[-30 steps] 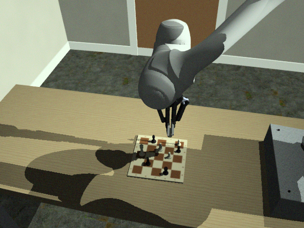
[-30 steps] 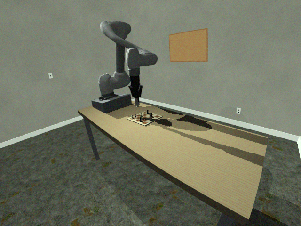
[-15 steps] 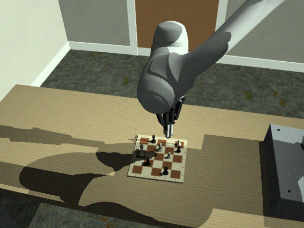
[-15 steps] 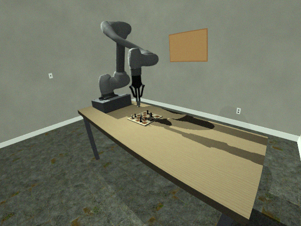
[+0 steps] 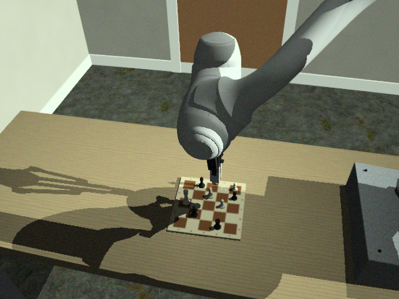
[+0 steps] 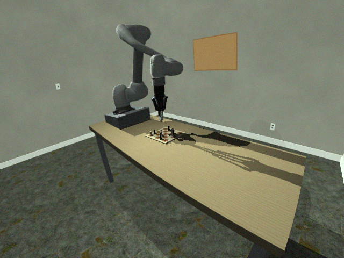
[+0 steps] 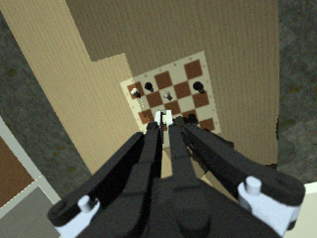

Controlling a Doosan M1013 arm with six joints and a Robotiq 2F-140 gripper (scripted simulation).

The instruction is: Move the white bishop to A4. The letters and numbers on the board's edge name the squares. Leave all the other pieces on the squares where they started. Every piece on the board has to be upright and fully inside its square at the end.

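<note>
My gripper is now 150 mm above the chessboard, 20 mm short of it and 10 mm to the right of it. Also, from my hand: black pawn 130 mm below, 60 mm behind, 30 mm to the right; then white bishop 30 mm below.
</note>
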